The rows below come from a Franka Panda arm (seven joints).
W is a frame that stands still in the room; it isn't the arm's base.
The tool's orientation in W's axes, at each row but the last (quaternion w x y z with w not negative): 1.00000, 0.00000, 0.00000, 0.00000; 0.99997, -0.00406, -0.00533, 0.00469; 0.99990, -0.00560, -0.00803, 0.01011; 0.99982, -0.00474, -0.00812, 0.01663; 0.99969, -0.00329, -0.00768, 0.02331; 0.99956, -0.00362, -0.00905, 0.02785; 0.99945, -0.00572, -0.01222, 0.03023; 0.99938, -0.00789, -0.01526, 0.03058
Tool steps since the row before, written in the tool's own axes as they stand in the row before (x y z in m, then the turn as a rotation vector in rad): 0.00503, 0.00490, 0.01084, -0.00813, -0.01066, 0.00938; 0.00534, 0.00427, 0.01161, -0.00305, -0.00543, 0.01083; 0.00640, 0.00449, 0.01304, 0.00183, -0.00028, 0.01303; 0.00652, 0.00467, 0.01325, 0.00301, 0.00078, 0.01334; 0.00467, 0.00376, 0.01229, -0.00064, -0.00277, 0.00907; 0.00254, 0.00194, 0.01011, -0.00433, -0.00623, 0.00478; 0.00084, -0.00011, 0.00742, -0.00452, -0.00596, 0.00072; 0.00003, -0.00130, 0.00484, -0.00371, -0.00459, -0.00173
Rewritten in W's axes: 0.00503, 0.00490, 0.01084, -0.00813, -0.01066, 0.00938; 0.00518, 0.00441, 0.01163, -0.00311, -0.00537, 0.01084; 0.00610, 0.00476, 0.01309, 0.00162, -0.00010, 0.01306; 0.00614, 0.00501, 0.01331, 0.00276, 0.00100, 0.01338; 0.00430, 0.00405, 0.01233, -0.00065, -0.00274, 0.00908; 0.00224, 0.00215, 0.01014, -0.00406, -0.00643, 0.00475; 0.00066, 0.00002, 0.00744, -0.00417, -0.00621, 0.00068; -0.00004, -0.00122, 0.00486, -0.00337, -0.00483, -0.00176
